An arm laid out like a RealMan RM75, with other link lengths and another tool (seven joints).
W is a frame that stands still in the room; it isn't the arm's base.
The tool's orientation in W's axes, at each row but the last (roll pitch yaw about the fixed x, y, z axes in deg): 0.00, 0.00, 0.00; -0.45, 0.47, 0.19; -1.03, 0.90, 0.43; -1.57, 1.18, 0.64; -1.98, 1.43, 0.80; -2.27, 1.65, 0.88
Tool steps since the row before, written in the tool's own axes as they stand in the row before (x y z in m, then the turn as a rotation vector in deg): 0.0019, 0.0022, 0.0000, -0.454, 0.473, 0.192; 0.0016, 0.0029, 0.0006, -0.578, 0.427, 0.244; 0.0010, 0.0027, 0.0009, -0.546, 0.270, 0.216; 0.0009, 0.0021, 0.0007, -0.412, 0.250, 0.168; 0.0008, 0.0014, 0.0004, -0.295, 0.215, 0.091; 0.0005, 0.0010, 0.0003, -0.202, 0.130, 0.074
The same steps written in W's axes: 0.0019, 0.0022, 0.0000, -0.454, 0.473, 0.192; 0.0016, 0.0029, 0.0006, -0.577, 0.427, 0.245; 0.0010, 0.0027, 0.0008, -0.545, 0.270, 0.220; 0.0009, 0.0021, 0.0006, -0.411, 0.250, 0.170; 0.0008, 0.0014, 0.0003, -0.296, 0.214, 0.091; 0.0005, 0.0010, 0.0002, -0.202, 0.130, 0.075
